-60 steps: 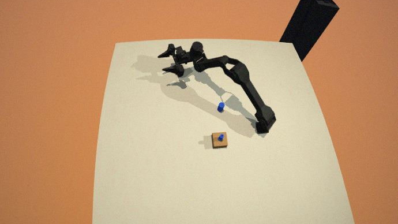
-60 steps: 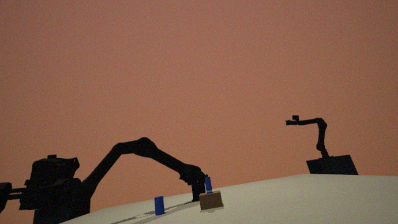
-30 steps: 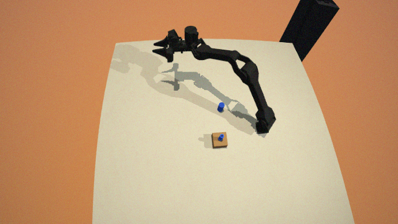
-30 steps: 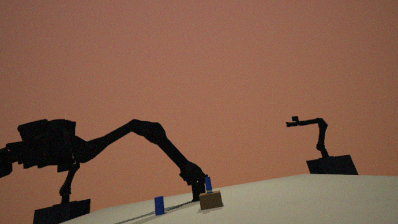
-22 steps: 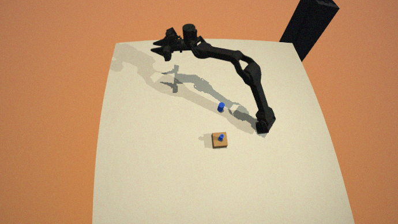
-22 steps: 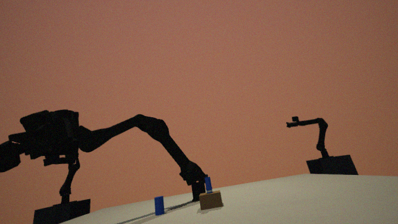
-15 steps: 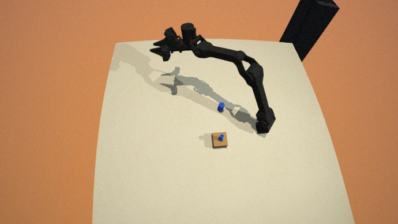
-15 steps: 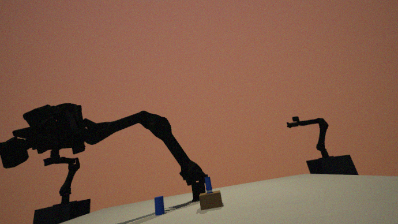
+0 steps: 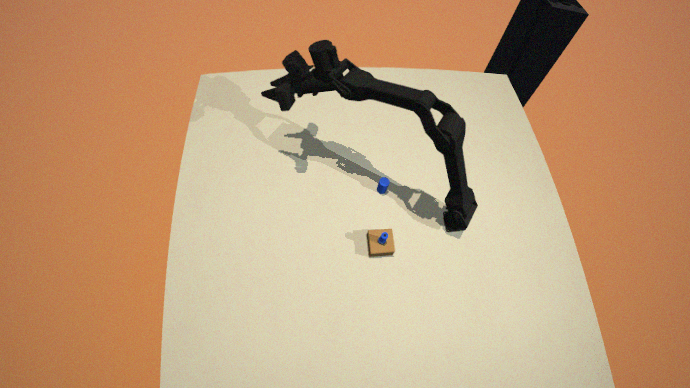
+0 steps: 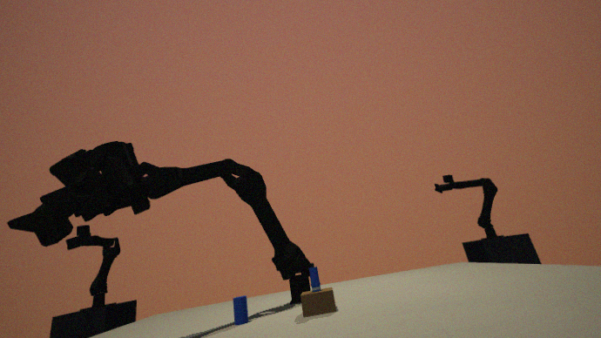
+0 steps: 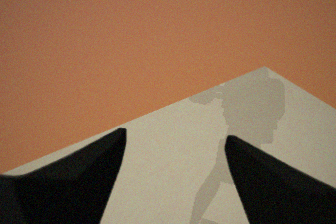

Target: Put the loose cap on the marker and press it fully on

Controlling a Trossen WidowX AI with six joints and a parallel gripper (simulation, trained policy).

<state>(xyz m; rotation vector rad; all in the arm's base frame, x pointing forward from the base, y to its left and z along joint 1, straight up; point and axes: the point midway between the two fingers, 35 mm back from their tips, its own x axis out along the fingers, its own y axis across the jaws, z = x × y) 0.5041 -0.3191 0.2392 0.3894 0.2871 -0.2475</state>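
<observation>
Now: the blue cap 32 cm behind my gripper tip, 21 cm to the left of it and 20 cm below it. From my gripper tip the other things lie so: blue marker (38 cm to the left, 29 cm behind, 16 cm below); then tan holder block (38 cm to the left, 29 cm behind, 21 cm below).
</observation>
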